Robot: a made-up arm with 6 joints. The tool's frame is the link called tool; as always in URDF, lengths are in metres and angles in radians.
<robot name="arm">
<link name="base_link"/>
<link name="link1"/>
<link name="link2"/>
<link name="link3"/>
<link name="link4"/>
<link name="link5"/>
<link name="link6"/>
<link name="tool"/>
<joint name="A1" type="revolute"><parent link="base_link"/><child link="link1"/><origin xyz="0.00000 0.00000 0.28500" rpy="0.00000 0.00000 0.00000"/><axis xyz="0 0 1"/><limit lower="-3.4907" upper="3.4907"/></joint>
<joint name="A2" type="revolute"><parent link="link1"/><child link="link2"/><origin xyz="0.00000 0.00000 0.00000" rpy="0.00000 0.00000 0.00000"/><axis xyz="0 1 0"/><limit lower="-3.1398" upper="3.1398"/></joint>
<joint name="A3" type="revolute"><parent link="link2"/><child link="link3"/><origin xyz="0.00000 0.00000 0.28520" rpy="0.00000 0.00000 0.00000"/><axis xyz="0 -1 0"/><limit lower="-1.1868" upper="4.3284"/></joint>
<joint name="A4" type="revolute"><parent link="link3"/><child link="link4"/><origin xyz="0.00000 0.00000 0.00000" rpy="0.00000 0.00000 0.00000"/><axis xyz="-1 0 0"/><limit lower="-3.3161" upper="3.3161"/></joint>
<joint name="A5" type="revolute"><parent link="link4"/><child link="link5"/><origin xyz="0.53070 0.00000 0.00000" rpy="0.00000 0.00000 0.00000"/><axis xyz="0 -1 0"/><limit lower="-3.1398" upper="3.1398"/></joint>
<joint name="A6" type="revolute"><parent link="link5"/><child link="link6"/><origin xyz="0.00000 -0.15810 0.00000" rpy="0.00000 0.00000 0.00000"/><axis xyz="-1 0 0"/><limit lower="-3.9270" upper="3.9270"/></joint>
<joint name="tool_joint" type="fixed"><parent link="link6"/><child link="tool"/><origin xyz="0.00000 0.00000 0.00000" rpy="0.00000 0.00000 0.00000"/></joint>
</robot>
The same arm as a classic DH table. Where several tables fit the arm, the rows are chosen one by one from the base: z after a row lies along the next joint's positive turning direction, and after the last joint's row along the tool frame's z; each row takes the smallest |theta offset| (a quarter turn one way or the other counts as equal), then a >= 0, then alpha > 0; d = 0 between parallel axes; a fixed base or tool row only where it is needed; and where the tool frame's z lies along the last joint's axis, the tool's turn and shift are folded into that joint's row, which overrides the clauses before.
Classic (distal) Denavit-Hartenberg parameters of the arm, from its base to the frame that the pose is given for. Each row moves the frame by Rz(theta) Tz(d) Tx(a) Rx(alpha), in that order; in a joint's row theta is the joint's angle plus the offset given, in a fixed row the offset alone. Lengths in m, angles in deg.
A1: theta offset 0  d 0.285  a 0  alpha -90
A2: theta offset -90  d 0  a 0.2852  alpha 180
A3: theta offset 0  d 0  a 0  alpha -90
A4: theta offset 0  d -0.5307  a 0  alpha 90
A5: theta offset 0  d 0.1581  a 0  alpha -90
A6: theta offset 90  d 0  a 0  alpha 90
tool (fixed): theta offset -90  d 0  a 0  alpha 0
Joint limits (deg, base to tool): -200..200 -179.9..179.9 -68..248 -190..190 -179.9..179.9 -225..225

